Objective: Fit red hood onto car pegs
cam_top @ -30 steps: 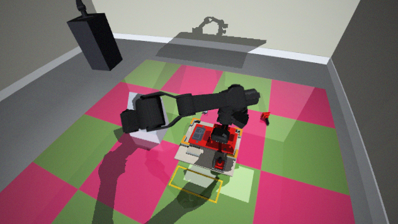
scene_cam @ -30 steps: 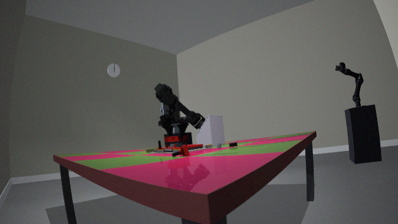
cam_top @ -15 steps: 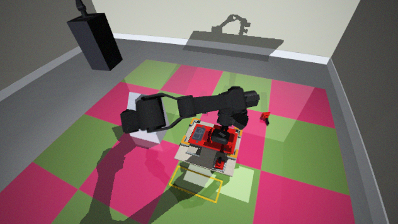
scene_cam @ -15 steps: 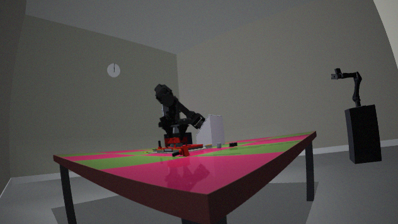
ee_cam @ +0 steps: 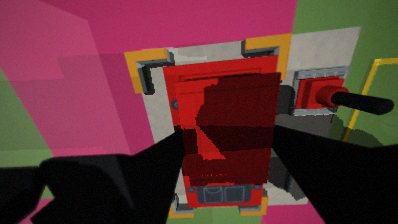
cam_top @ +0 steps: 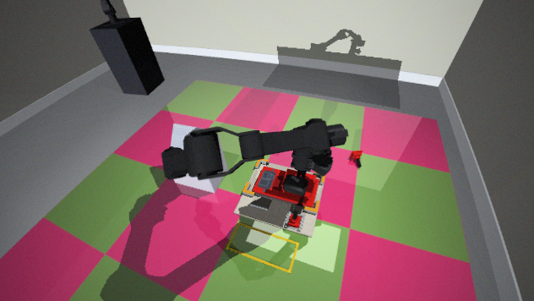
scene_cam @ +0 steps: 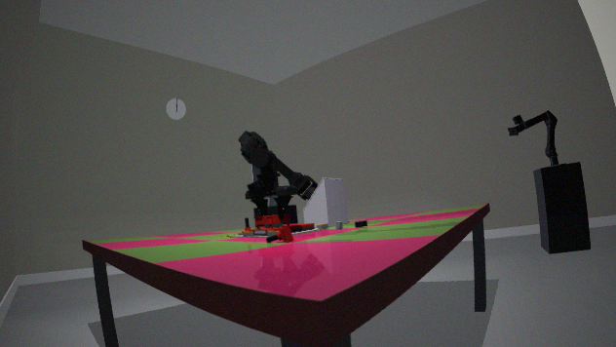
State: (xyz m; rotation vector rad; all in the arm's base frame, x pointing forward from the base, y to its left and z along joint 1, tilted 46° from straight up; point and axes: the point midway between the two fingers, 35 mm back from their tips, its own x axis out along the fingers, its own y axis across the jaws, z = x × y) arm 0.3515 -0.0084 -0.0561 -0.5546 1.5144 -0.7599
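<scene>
My gripper tip is 20 mm above the white engine block. The rest, counted from my gripper tip: small wheel: 230 mm to the left, 160 mm behind, 40 mm below; then red hood: 10 mm above.
</scene>
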